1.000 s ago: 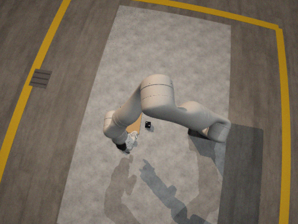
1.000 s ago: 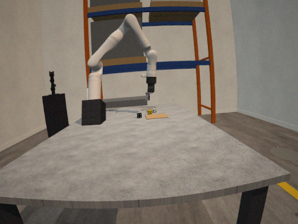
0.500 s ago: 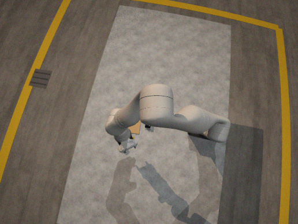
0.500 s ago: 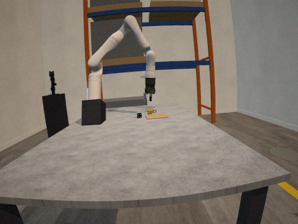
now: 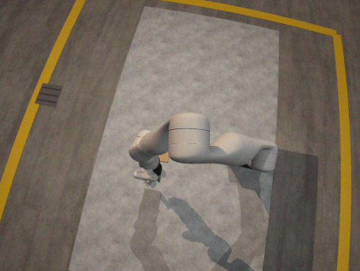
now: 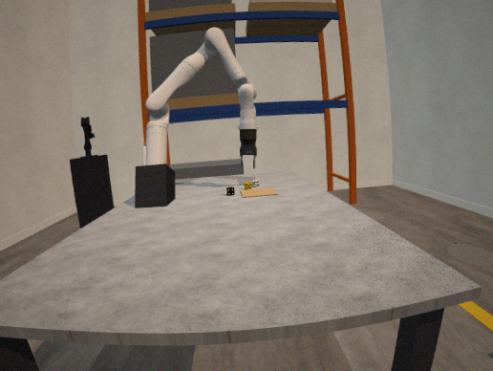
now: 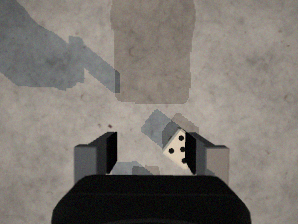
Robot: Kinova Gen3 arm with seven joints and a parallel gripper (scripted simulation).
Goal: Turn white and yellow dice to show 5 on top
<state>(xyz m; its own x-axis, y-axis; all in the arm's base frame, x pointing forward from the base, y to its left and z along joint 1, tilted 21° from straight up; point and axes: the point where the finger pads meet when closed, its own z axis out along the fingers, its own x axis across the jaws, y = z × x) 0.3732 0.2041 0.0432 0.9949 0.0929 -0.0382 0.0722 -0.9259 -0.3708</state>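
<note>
Right now the white die is 30 mm ahead of my hand, 10 mm to the right of it and 90 mm below it. The rest, counted from my hand: tan mat (40 mm ahead, 170 mm to the right, 100 mm below); black die (70 mm behind, 170 mm to the right, 90 mm below); yellow die (10 mm behind, 60 mm to the right, 90 mm below).
</note>
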